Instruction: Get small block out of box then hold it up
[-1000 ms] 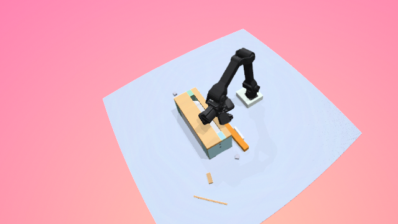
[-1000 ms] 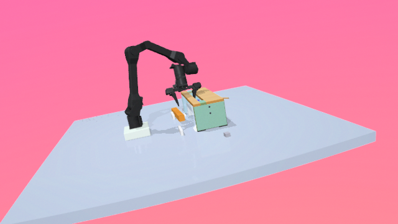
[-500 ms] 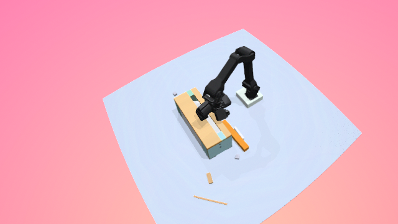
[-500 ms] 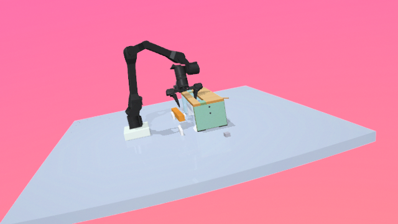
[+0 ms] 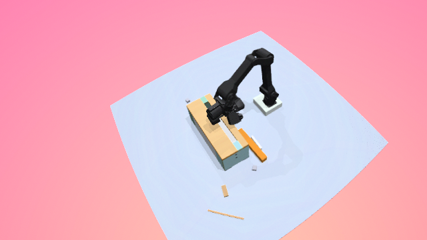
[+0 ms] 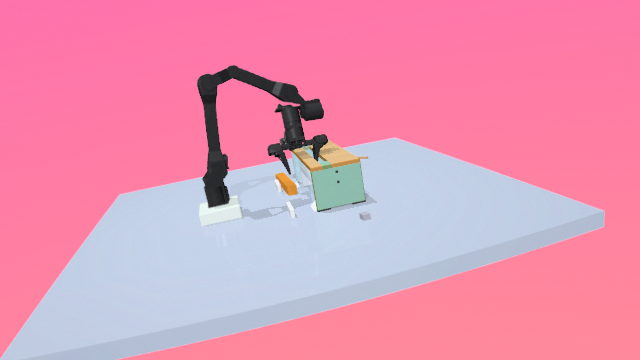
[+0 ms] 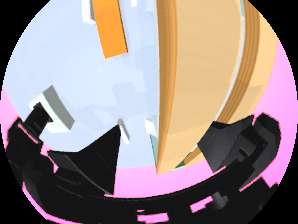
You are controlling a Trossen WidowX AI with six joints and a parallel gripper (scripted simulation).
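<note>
The blue block lies 6 cm ahead of my gripper tip and 2 cm to the right of it. From my gripper tip the other things lie so: box (4 cm to the left, 3 cm ahead, 2 cm below); thin stick (43 cm to the left, 26 cm ahead, 8 cm below); orange bar (18 cm to the left, 7 cm below, 4 cm behind).
</note>
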